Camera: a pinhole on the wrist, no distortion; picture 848 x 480 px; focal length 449.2 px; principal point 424.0 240.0 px. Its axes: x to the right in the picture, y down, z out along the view. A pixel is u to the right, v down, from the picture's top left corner.
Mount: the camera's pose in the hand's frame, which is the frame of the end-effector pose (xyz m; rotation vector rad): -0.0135 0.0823 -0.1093 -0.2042 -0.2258 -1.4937
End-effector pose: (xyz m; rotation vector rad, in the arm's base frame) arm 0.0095 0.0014 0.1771 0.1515 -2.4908 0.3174
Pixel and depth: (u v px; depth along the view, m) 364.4 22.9 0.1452
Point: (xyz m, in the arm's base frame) 0.0416 0.1287 0.0795
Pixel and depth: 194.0 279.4 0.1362
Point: -0.0188 0.1815 0.1338
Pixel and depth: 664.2 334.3 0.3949
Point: -0.2345 -0.0941 -0.0346
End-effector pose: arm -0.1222 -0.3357 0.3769 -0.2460 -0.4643 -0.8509
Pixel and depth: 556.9 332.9 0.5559
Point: -0.1405 -0.1650 0.8341
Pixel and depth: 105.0 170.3 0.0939
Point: 0.0005 -0.2181 0.3233
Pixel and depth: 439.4 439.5 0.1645
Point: -0.0081 -0.2722 0.4453
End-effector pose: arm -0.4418 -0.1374 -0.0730 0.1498 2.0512 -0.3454
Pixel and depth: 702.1 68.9 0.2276
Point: -0.2705 -0.1758 -0.0561
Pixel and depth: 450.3 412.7 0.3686
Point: -0.2464 -0.0559 -0.3232
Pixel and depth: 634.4 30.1 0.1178
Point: -0.3788 -0.0856 -0.0328
